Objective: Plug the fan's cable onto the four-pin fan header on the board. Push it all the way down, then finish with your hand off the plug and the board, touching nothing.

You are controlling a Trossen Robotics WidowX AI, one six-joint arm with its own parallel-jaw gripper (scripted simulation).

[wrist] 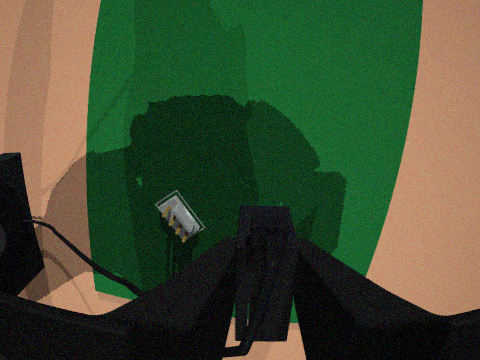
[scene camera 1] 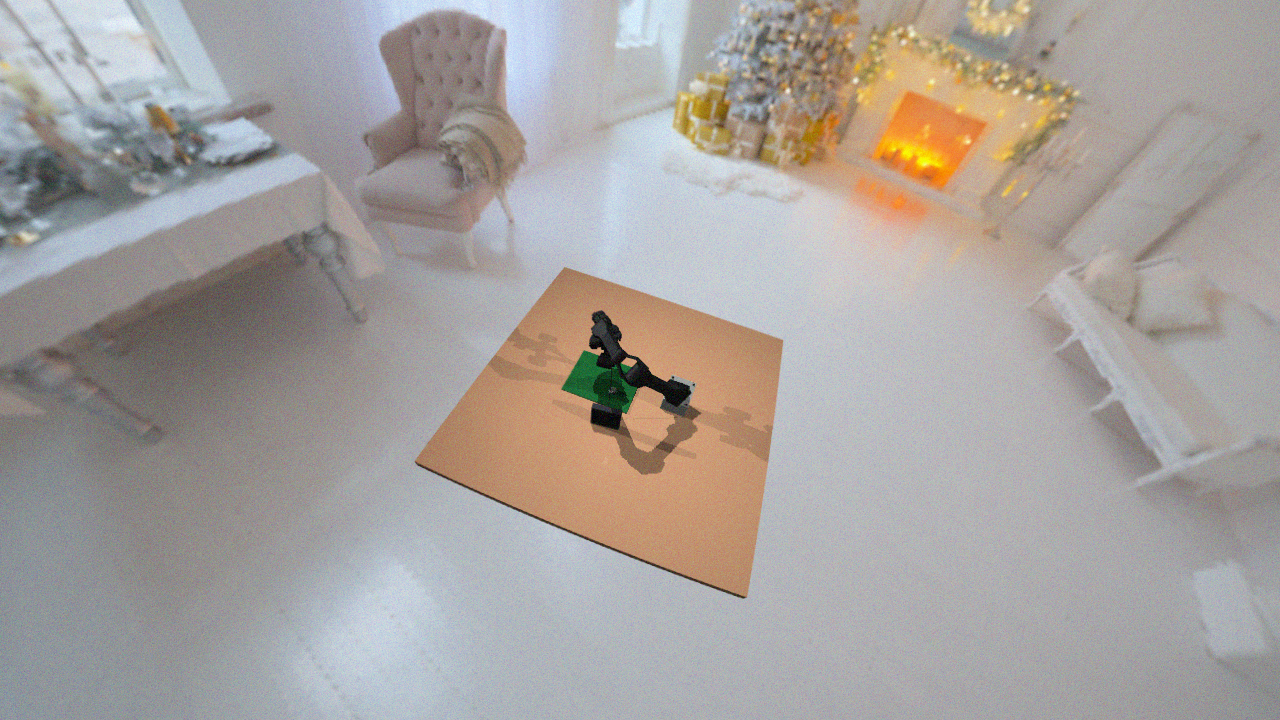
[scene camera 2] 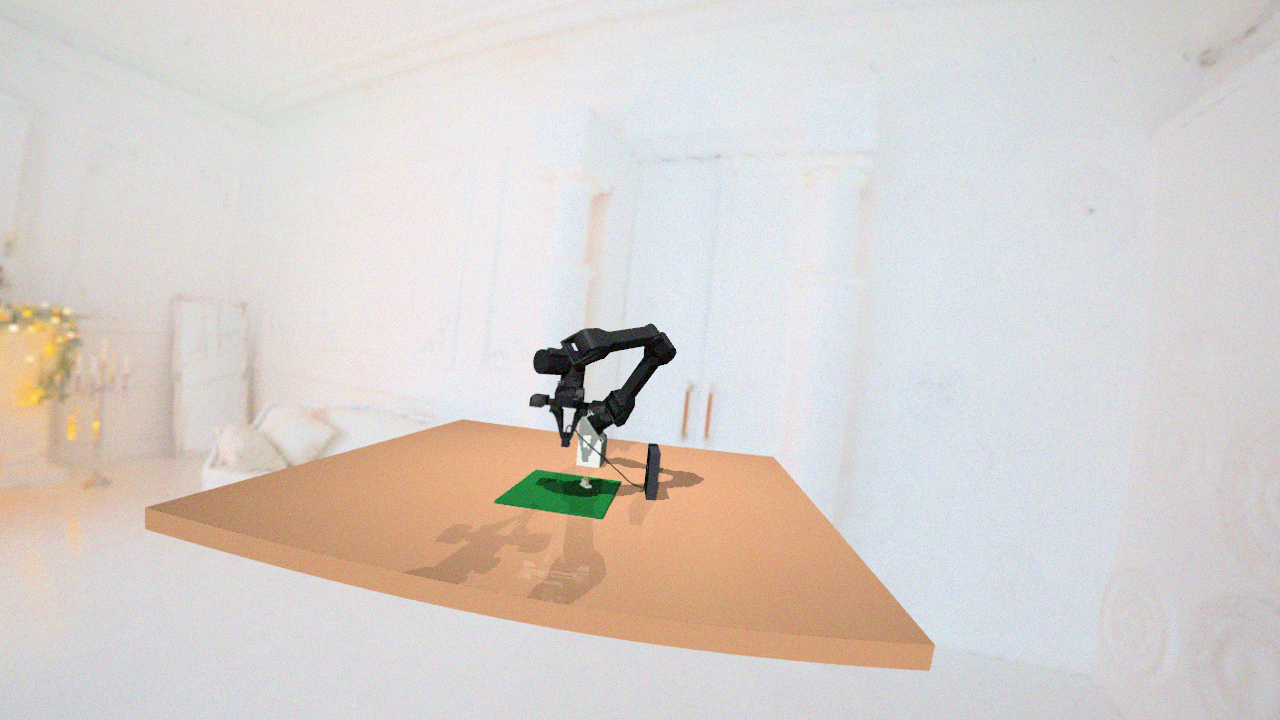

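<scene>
There is a dark plug (wrist: 255,223) in what I can see, and a black fan (scene camera 2: 653,457) as well. As for my gripper (scene camera 2: 565,439), it is visible to me there, and the wrist view gives me the gripper (wrist: 265,251) too.
</scene>
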